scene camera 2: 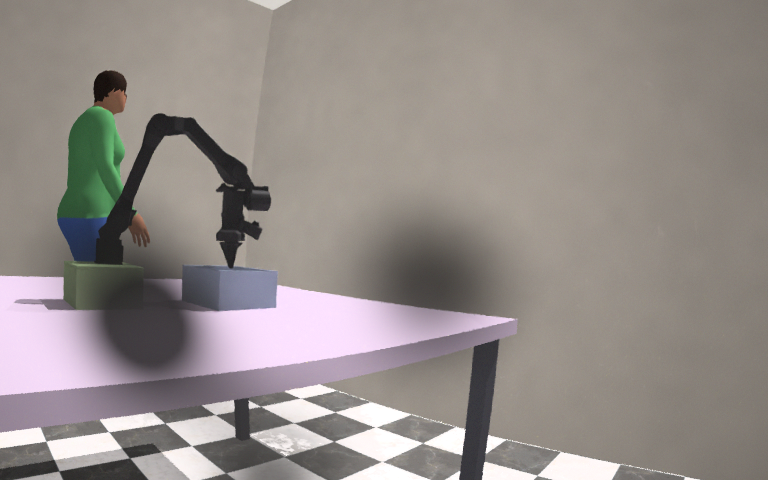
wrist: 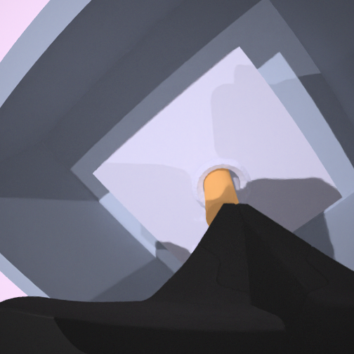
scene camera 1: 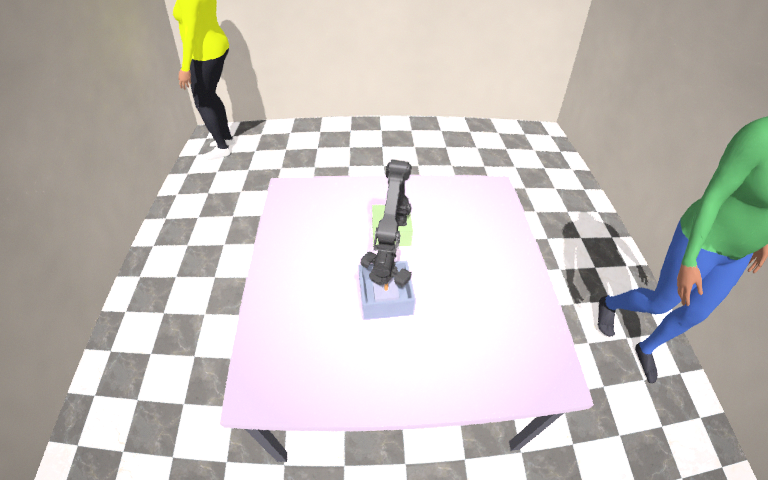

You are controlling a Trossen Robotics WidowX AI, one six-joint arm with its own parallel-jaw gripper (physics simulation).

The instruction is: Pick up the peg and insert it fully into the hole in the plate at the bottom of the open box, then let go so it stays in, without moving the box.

Scene:
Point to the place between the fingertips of my gripper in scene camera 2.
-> At 230, 268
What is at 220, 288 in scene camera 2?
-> A blue-grey box.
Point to a blue-grey box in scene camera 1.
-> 405, 305

